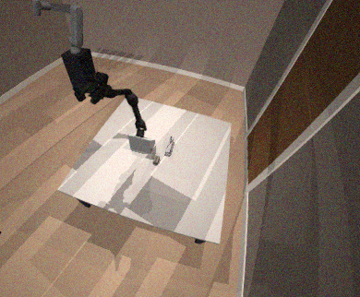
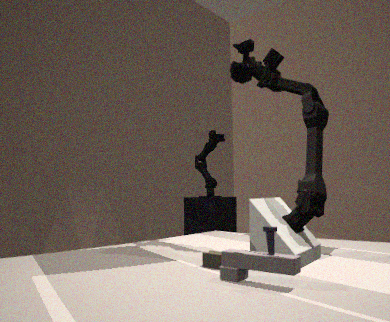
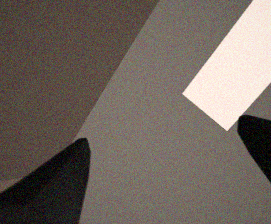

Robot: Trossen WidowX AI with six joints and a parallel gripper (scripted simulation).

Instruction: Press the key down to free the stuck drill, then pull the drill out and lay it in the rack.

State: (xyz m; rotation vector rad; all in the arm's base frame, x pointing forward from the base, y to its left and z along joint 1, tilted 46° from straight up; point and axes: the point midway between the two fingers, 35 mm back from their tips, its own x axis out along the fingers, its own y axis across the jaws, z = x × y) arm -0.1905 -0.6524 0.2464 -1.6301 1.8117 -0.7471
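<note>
The dark key lies 680 mm below my gripper tip, 450 mm ahead of it and 350 mm to the left of it. Also, from my gripper tip: grey block (740 mm below, 450 mm ahead, 320 mm to the left); then drill (730 mm below, 450 mm ahead, 300 mm to the left).
</note>
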